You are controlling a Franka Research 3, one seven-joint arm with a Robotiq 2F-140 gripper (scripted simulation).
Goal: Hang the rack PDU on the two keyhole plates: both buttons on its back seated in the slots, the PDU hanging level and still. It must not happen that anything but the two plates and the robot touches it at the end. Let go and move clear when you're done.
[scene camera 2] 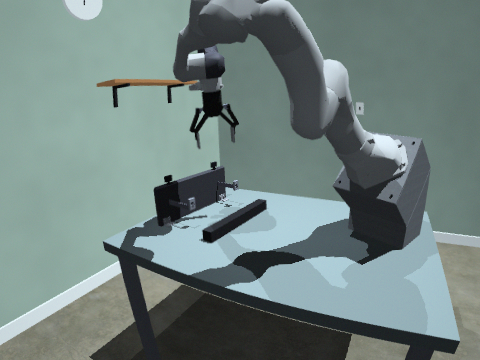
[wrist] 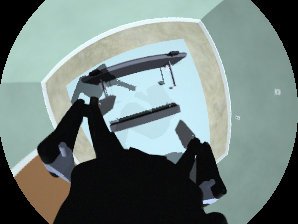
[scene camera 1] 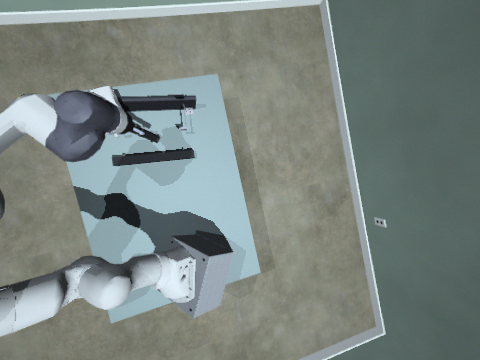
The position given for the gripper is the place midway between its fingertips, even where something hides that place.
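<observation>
The gripper [scene camera 2: 216, 144], a rack PDU [scene camera 2: 217, 230], a dark upright panel [scene camera 2: 204, 188]. Also the rack PDU [scene camera 1: 178, 155], the dark upright panel [scene camera 1: 167, 104]. Also the gripper [wrist: 146, 114], the dark upright panel [wrist: 158, 63].
</observation>
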